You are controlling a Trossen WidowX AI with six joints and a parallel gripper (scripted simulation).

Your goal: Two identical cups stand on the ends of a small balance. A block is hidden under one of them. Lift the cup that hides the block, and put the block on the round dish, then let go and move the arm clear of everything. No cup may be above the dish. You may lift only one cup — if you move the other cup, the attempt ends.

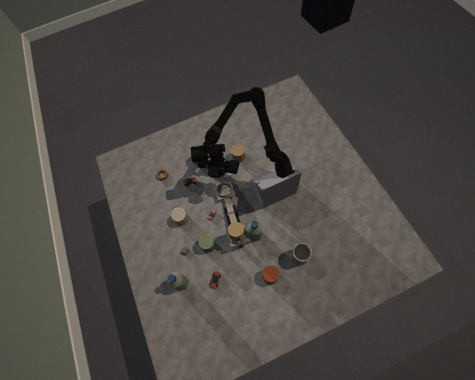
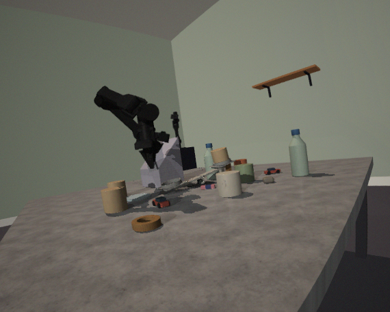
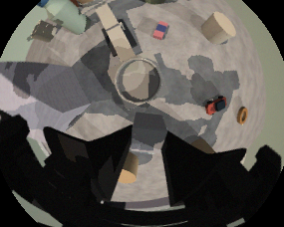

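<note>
Right now my gripper tip is 40 mm past the round pale-blue dish, 60 mm to the left of it and 100 mm above it. Round my gripper tip: tan cup 80 mm ahead, 320 mm to the left, 10 mm above; grey block 10 mm above; cream cylinder 280 mm ahead, 60 mm to the left, 60 mm below.
</note>
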